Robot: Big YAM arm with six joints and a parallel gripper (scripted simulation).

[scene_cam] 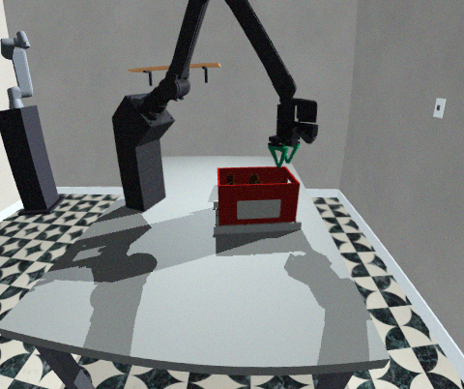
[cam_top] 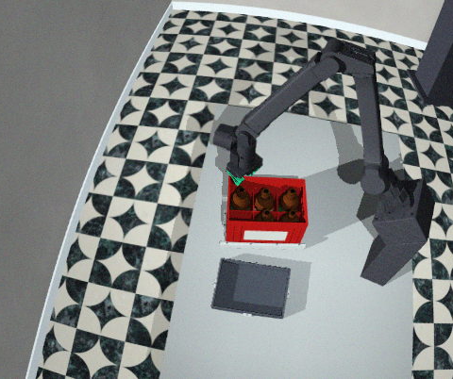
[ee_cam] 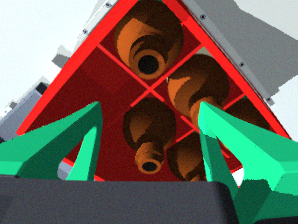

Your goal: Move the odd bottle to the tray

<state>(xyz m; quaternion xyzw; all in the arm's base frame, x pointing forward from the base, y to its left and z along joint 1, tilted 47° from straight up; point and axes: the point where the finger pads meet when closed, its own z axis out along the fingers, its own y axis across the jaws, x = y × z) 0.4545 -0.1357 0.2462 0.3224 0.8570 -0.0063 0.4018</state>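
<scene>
Right now the glass bottle is 80 mm behind my hand, 10 mm to the left of it and 150 mm below it. Round my hand: crate 80 mm behind, 50 mm to the left, 150 mm below; then dark grey tray 20 mm behind, 320 mm to the left, 220 mm below.
</scene>
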